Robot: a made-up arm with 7 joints. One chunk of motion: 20 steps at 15 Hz.
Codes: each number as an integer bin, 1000 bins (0 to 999) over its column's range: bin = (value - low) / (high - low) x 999, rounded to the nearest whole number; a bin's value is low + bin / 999 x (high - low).
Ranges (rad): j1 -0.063..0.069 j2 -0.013..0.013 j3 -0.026..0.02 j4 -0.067..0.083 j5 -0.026..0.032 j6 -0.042..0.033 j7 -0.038..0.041
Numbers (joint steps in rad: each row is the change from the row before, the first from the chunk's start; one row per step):
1: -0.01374 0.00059 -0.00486 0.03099 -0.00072 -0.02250 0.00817
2: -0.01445 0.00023 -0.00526 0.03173 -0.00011 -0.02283 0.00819
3: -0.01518 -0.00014 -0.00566 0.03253 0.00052 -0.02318 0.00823
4: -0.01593 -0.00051 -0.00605 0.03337 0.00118 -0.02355 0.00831
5: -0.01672 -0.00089 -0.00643 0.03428 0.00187 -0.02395 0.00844
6: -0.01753 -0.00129 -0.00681 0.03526 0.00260 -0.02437 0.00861
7: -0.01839 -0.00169 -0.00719 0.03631 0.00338 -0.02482 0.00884
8: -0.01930 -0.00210 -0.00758 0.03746 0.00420 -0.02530 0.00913
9: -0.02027 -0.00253 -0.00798 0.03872 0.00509 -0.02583 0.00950
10: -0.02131 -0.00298 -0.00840 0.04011 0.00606 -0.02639 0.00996
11: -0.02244 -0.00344 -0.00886 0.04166 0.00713 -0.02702 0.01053
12: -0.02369 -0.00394 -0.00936 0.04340 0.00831 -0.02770 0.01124
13: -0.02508 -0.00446 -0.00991 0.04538 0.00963 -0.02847 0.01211
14: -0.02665 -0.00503 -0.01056 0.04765 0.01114 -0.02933 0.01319
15: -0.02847 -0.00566 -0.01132 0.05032 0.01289 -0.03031 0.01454
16: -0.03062 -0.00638 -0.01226 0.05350 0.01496 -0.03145 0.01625
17: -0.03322 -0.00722 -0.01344 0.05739 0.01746 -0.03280 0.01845
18: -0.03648 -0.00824 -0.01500 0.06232 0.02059 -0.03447 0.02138
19: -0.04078 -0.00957 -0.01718 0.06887 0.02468 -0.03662 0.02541
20: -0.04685 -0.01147 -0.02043 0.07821 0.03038 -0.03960 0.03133
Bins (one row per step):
1: 373 522 459 653 435 260 584
2: 367 508 450 658 446 255 584
3: 362 494 442 663 457 251 585
4: 356 480 433 668 468 246 586
5: 350 465 425 675 480 240 587
6: 344 450 417 681 493 235 589
7: 338 435 409 688 506 229 592
8: 331 419 400 696 520 222 596
9: 323 402 391 704 535 215 601
10: 316 385 382 713 552 208 606
11: 307 367 372 724 571 200 614
12: 298 348 361 735 591 190 623
13: 287 328 349 748 614 180 634
14: 275 306 335 764 640 169 647
15: 261 282 319 781 670 156 664
16: 245 254 298 803 706 141 686
17: 225 222 273 828 749 123 714
18: 201 183 239 861 802 100 751
19: 168 132 192 905 873 72 802
20: 122 59 121 967 971 32 877

